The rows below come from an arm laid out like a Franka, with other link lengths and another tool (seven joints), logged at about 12 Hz.
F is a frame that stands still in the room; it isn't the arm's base.
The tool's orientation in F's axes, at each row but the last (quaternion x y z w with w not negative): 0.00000 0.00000 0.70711 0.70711; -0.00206 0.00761 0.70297 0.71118; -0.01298 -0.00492 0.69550 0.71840; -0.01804 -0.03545 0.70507 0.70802; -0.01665 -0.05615 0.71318 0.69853; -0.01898 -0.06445 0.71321 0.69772; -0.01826 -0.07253 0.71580 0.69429; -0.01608 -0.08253 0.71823 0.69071; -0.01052 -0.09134 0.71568 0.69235; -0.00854 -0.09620 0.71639 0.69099; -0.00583 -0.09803 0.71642 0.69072
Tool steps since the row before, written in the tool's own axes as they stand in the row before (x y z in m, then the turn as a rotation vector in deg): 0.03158 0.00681 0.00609 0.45 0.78 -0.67; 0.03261 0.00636 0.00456 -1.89 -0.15 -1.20; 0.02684 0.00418 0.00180 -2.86 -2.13 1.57; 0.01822 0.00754 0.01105 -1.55 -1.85 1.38; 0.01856 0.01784 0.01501 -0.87 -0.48 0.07; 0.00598 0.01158 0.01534 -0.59 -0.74 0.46; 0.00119 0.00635 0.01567 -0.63 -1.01 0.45; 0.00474 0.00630 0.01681 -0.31 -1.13 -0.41; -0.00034 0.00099 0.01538 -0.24 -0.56 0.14; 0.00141 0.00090 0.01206 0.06 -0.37 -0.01; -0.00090 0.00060 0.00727 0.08 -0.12 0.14
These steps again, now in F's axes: -0.00681 0.03158 0.00609 -0.78 0.45 -0.67; -0.00595 0.03274 0.00416 0.12 -1.91 -1.18; -0.00335 0.02698 0.00140 2.00 -2.91 1.66; -0.00830 0.01798 0.01090 1.74 -1.59 1.48; -0.01971 0.01736 0.01408 0.49 -0.86 0.07; -0.01344 0.00475 0.01421 0.70 -0.61 0.51; -0.00832 -0.00021 0.01476 0.97 -0.64 0.53; -0.00875 0.00289 0.01612 1.19 -0.23 -0.27; -0.00314 -0.00215 0.01494 0.54 -0.24 0.19; -0.00270 -0.00015 0.01187 0.36 0.07 0.05; -0.00160 -0.00187 0.00693 0.09 0.06 0.17
